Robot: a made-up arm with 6 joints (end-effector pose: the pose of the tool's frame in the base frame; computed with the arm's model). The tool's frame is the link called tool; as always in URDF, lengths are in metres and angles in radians.
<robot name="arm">
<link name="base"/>
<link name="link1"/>
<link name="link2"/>
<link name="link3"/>
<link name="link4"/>
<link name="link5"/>
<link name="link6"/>
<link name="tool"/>
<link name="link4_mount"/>
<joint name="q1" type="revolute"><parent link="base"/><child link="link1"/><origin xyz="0 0 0.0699" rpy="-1.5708 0 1.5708"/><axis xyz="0 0 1"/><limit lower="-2.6" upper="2.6" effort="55" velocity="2.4"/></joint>
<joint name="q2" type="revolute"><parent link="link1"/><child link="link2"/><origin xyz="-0.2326 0.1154 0.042" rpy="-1.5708 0 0"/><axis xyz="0 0 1"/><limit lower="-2.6" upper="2.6" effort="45" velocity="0.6"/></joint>
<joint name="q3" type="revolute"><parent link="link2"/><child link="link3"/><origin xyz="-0.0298 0.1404 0.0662" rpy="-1.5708 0 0"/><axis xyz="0 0 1"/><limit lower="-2.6" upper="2.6" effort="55" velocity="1"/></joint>
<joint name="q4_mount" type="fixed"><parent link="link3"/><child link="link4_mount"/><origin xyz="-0.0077 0.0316 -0.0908" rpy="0 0 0"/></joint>
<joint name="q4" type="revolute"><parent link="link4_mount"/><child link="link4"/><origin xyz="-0.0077 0.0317 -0.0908" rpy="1.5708 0 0"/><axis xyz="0 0 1"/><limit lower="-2.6" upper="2.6" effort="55" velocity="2.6"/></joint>
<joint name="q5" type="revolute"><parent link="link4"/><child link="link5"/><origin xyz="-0.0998 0.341 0.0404" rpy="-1.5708 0 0"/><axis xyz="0 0 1"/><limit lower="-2.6" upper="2.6" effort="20" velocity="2.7"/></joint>
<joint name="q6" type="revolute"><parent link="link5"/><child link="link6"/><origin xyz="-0.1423 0.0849 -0.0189" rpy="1.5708 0 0"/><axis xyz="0 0 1"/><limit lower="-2.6" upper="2.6" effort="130" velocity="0.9"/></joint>
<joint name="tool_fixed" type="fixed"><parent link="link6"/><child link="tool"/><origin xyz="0.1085 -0.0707 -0.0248" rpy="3.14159 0 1.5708"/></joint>
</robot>
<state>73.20 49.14 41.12 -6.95 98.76 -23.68</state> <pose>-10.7 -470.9 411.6 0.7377 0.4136 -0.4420 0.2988</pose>
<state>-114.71 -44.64 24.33 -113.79 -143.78 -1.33</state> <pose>-268.2 203.7 -53.0 0.2287 0.1143 -0.6694 -0.6975</pose>
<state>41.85 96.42 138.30 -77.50 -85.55 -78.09</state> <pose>-351.4 -303.6 38.4 0.4083 -0.7593 -0.4714 -0.1859</pose>
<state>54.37 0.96 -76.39 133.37 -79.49 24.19</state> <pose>-287.2 -99.0 317.6 0.2815 0.2872 0.4652 0.7885</pose>
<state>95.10 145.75 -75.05 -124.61 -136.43 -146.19</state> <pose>336.2 -279.5 234.2 0.0001 -0.1747 -0.9832 -0.0525</pose>
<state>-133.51 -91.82 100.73 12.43 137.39 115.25</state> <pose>-199.8 151.1 411.1 0.0384 0.5208 -0.3389 -0.7826</pose>
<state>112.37 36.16 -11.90 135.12 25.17 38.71</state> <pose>-441.0 8.5 192.9 0.0868 -0.2206 0.9326 0.2723</pose>
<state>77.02 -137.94 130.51 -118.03 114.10 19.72</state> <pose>110.1 76.2 165.2 0.5531 -0.7012 -0.4397 0.0949</pose>
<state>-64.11 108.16 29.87 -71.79 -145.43 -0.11</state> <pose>119.5 -43.7 -280.6 0.6966 -0.5977 0.3579 -0.1717</pose>
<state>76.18 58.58 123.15 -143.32 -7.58 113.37</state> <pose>-513.4 38.6 278.1 0.7106 0.2477 -0.5926 0.2872</pose>
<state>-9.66 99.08 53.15 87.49 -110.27 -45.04</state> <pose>-270.5 -154.7 -253.2 0.4723 0.5864 0.5692 -0.3303</pose>
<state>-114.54 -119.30 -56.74 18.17 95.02 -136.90</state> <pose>215.8 24.0 218.2 0.5443 0.2984 0.7461 -0.2408</pose>
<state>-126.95 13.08 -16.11 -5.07 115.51 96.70</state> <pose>313.8 499.1 -194.2 0.3115 -0.5874 -0.7039 -0.2500</pose>
